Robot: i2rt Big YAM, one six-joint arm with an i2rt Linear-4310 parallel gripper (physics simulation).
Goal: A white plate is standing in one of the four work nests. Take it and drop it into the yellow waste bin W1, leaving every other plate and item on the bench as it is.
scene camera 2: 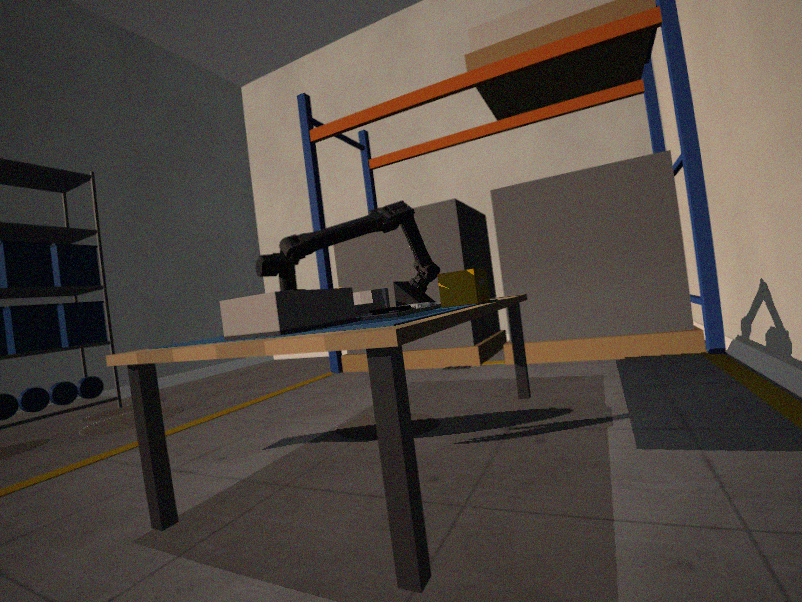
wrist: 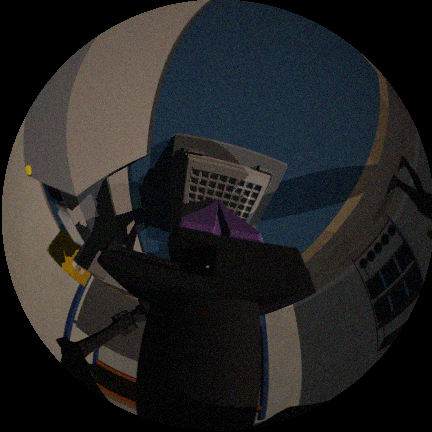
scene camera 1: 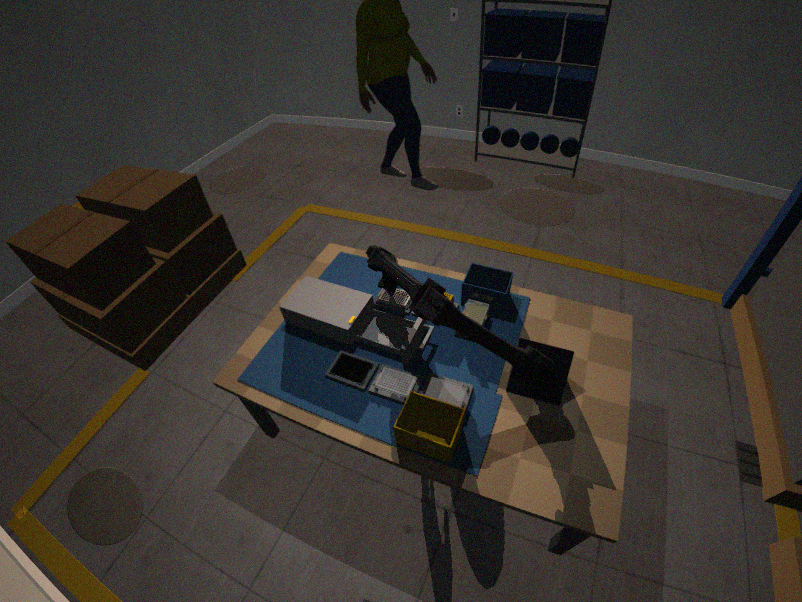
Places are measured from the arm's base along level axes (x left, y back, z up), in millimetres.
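Where they show: gripper, fingertip midpoint: (wrist: 216,204) (scene camera 1: 391,295); arm's base at its link origin: (scene camera 2: 414,291) (wrist: 147,309) (scene camera 1: 538,367).
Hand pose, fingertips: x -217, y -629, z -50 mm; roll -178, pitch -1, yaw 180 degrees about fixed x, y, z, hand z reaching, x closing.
Observation:
Each offset is from my fingertips to the top centre of the thing. "spot": to the spot under its first point.
A white plate with a grid of square openings @(dx -3, dy +19, dz +1 mm) (scene camera 1: 396,297) (wrist: 225,186) sits in a light grey nest @(spot: dx -56, dy -51, dz -14 mm) (wrist: 277,169) on the blue mat's far side in scene view 1. My gripper (scene camera 1: 392,290) (wrist: 216,204) is shut, its purple fingertips together, with no thing visible between them. In the wrist view the tips overlap the plate's lower edge; their exact height above it is unclear. In scene view 2 the tips are hidden behind the grey box. The yellow waste bin @(dx +528, dy +341, dz +94 mm) (scene camera 1: 424,441) (scene camera 2: 457,287) (wrist: 75,271) stands across the table. Another white gridded plate @(dx +386, dy +170, dz +1 mm) (scene camera 1: 393,382) lies near it.
A large grey box @(dx +174, dy -206, dz +80 mm) (scene camera 1: 327,301) (scene camera 2: 314,312) (wrist: 112,85) stands beside the nest. A tray-like device @(spot: dx +190, dy +63, dz -7 mm) (scene camera 1: 388,333), a black-topped square holder @(dx +380, dy -5, dz +1 mm) (scene camera 1: 351,369), a pale item @(dx +370, dy +346, dz -6 mm) (scene camera 1: 448,390) and a dark blue bin @(dx -122, dy +377, dz +94 mm) (scene camera 1: 483,296) are on the mat. A person (scene camera 1: 388,58) is beyond the table.

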